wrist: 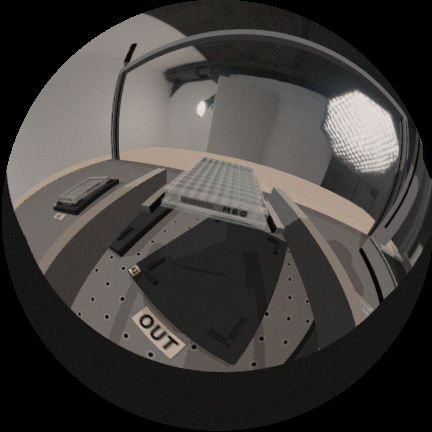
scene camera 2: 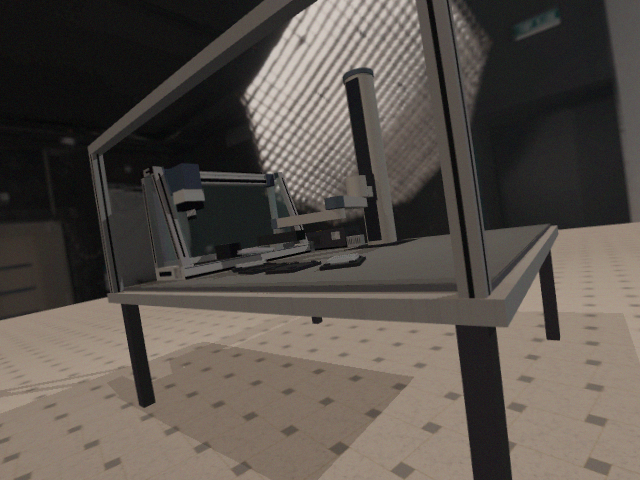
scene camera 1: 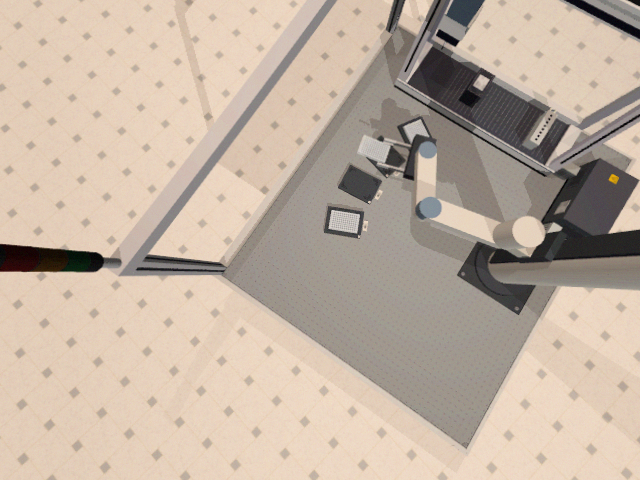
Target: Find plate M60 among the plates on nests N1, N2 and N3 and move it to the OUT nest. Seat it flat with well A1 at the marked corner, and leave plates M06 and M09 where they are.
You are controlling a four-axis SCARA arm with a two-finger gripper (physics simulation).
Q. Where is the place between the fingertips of my gripper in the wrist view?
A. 218, 185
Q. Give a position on a dark N2 nest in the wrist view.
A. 144, 221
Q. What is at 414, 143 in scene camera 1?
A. My gripper.
